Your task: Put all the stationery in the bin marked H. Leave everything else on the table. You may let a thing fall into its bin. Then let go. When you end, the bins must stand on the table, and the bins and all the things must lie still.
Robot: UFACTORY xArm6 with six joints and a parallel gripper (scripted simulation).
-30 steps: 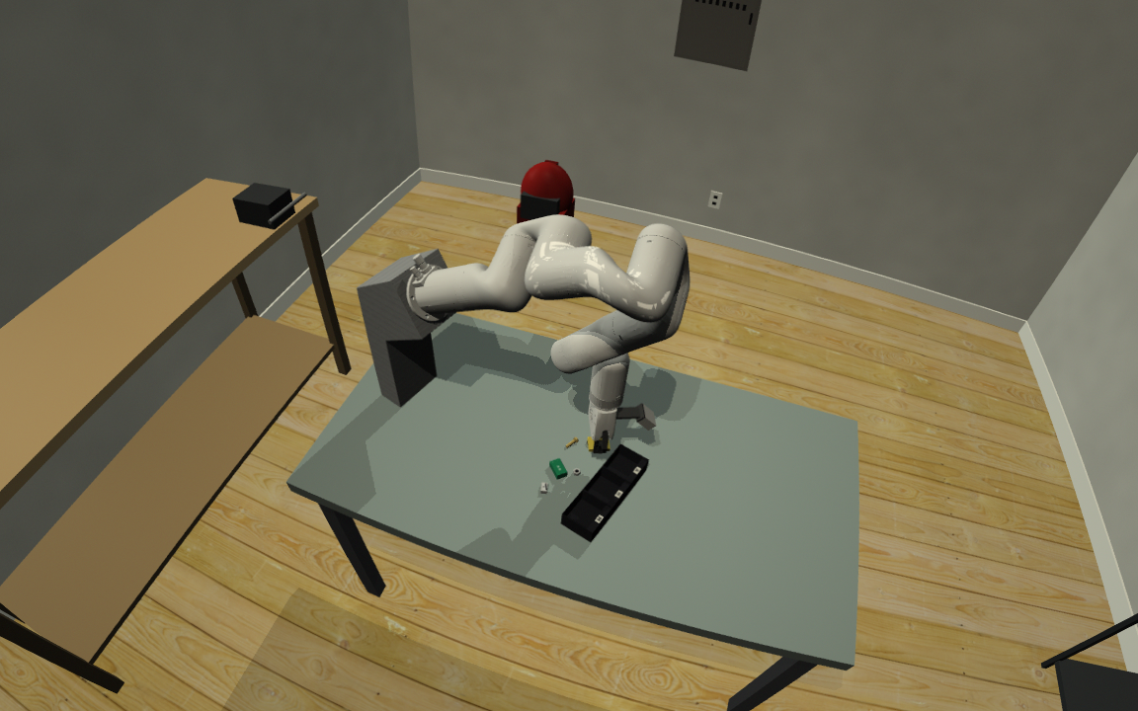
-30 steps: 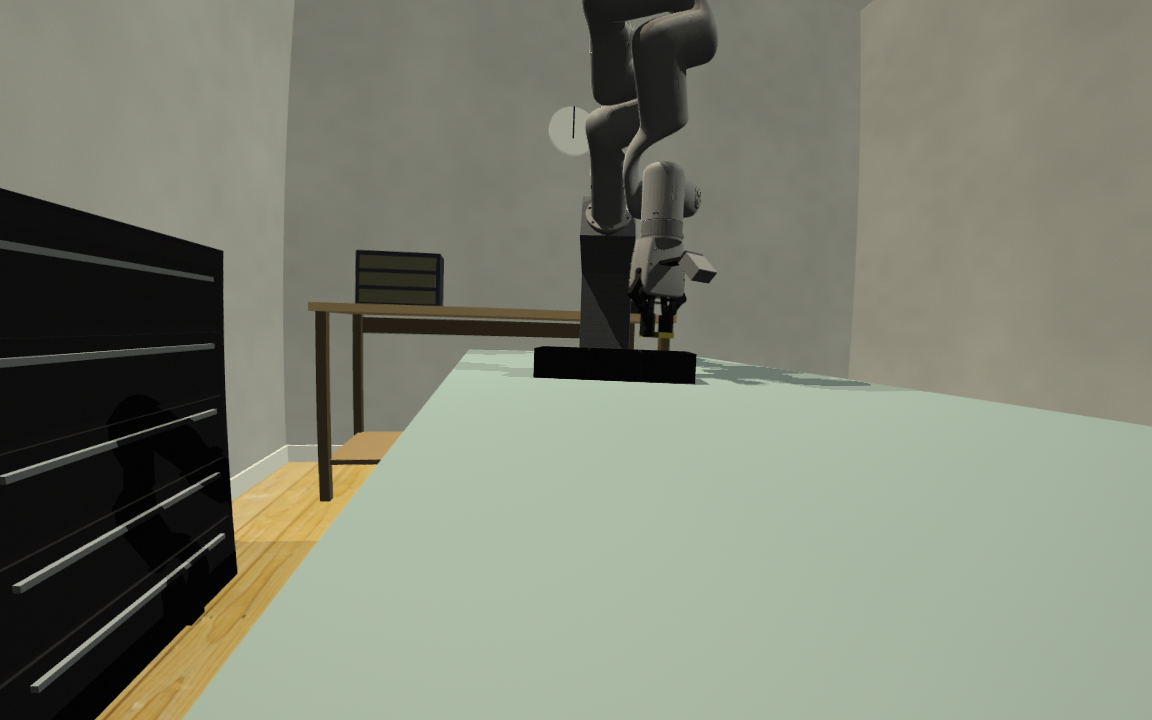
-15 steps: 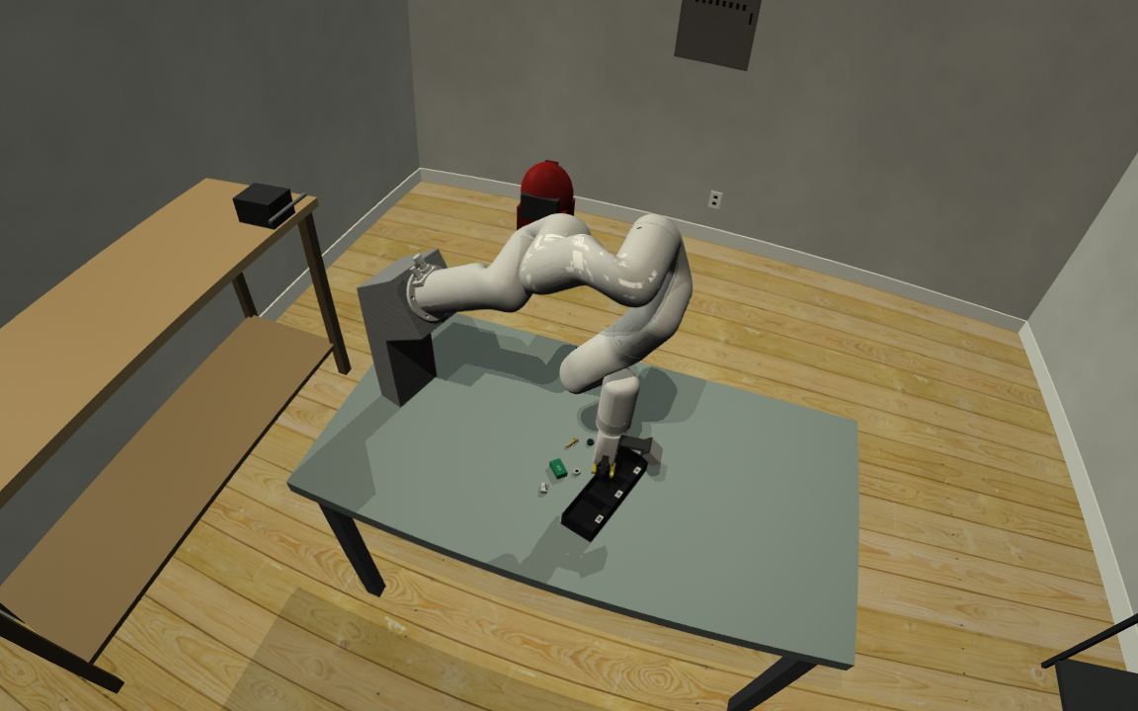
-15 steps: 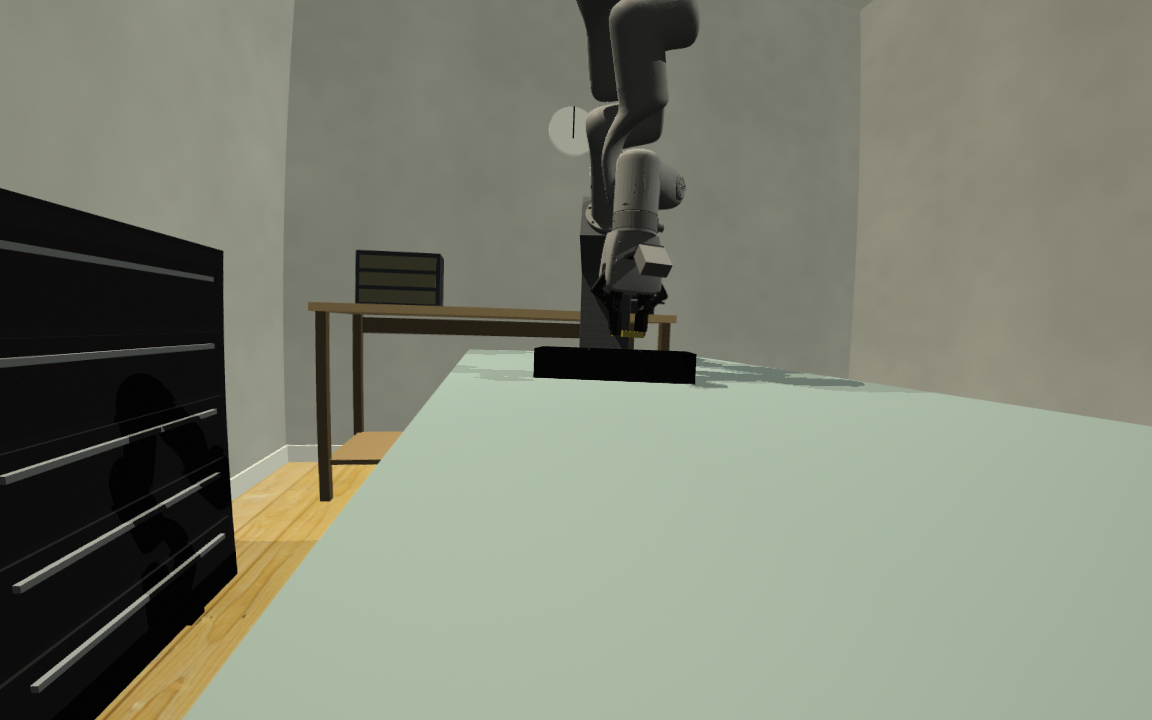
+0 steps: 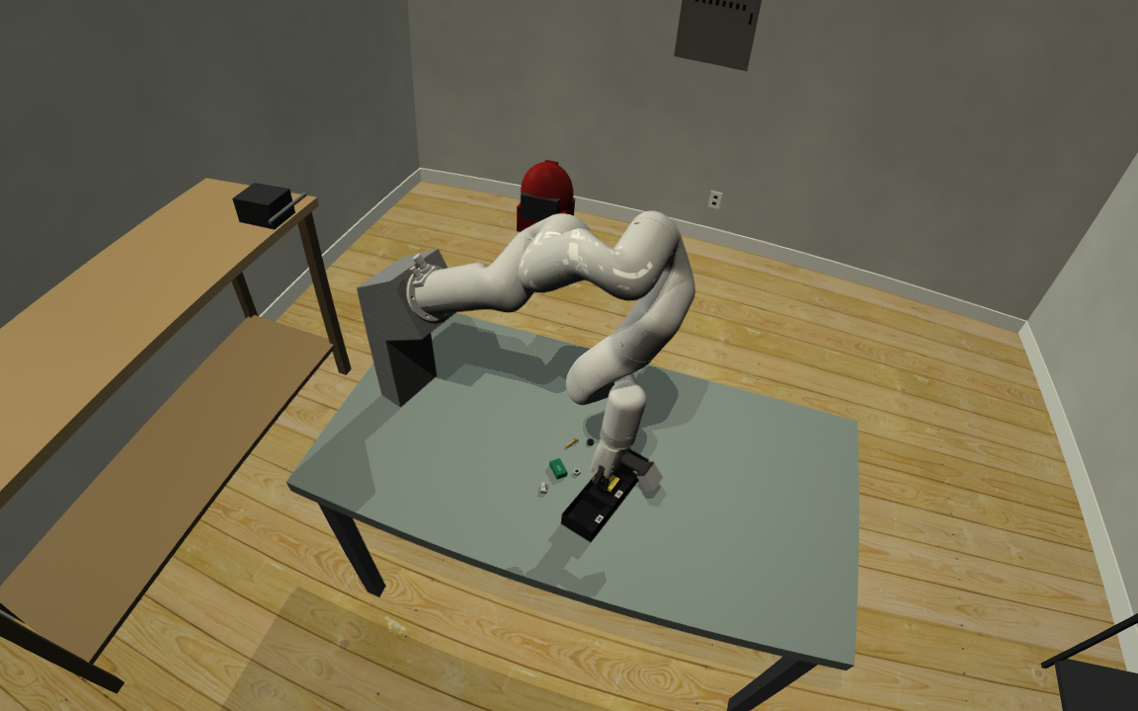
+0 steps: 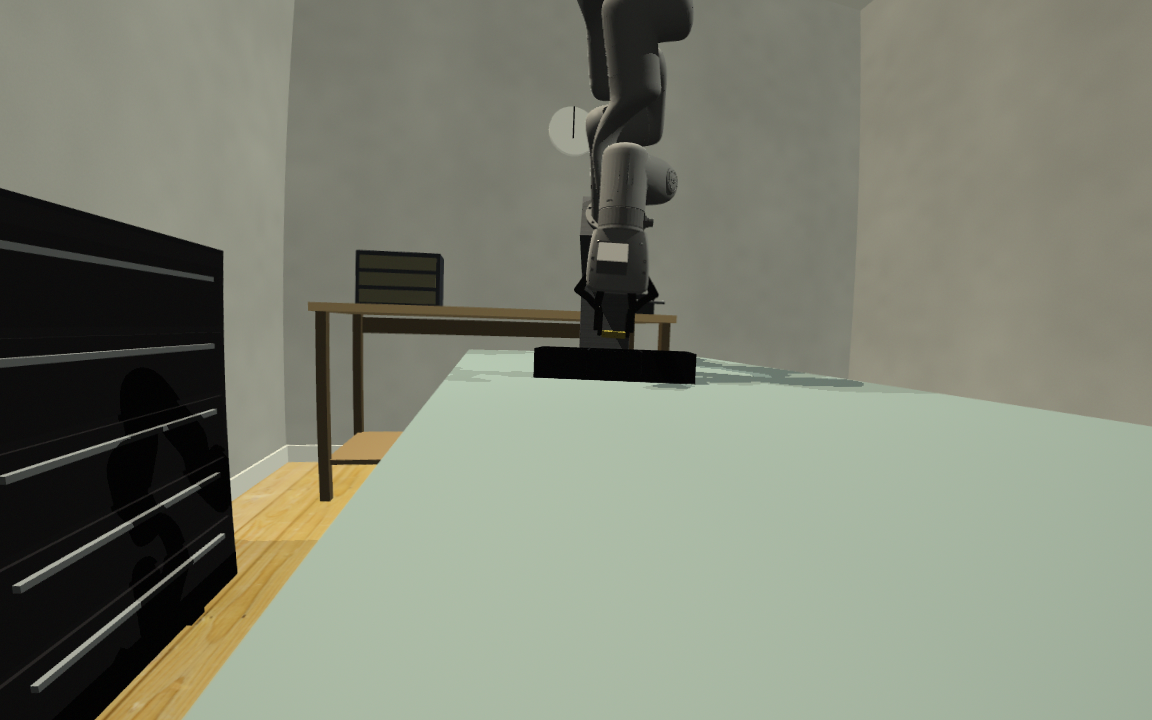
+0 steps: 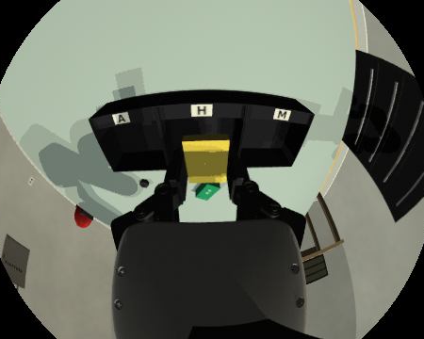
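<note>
Now: the yellow block 20 mm below my hand. Round my hand: green block (130 mm behind, 80 mm below, 50 mm to the left); bin rack (70 mm below, 10 mm ahead); white ring (80 mm below, 80 mm behind, 50 mm to the left).
</note>
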